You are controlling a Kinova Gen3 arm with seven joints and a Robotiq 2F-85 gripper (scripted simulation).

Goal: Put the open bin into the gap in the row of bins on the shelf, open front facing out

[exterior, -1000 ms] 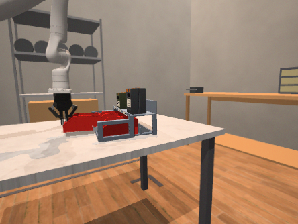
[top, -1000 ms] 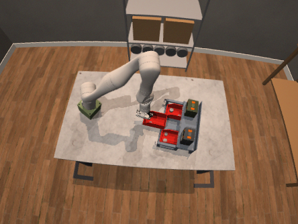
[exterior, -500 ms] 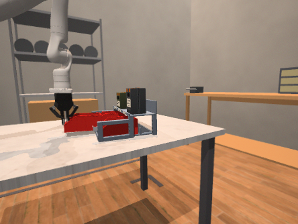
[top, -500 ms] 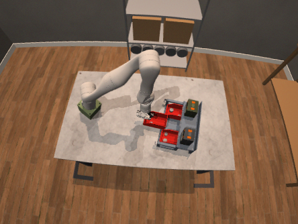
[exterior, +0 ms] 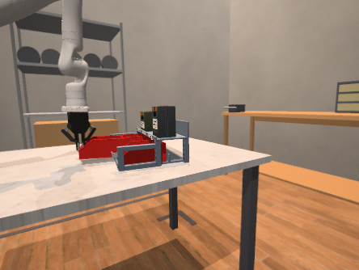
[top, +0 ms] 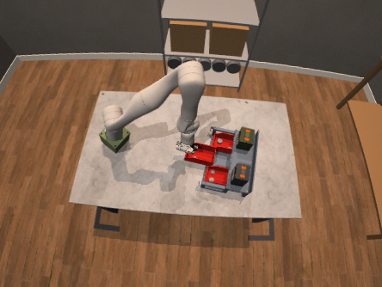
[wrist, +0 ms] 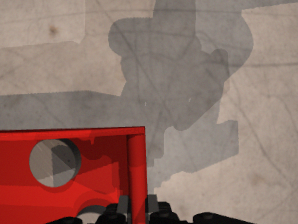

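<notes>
My gripper is now 50 mm short of the grey round part, 30 mm to the left of it and 30 mm above it. From my hand the other things lie so: black tool case (310 mm ahead, 130 mm to the right, 100 mm above); then grey shelf (250 mm ahead, 10 mm to the right).
</notes>
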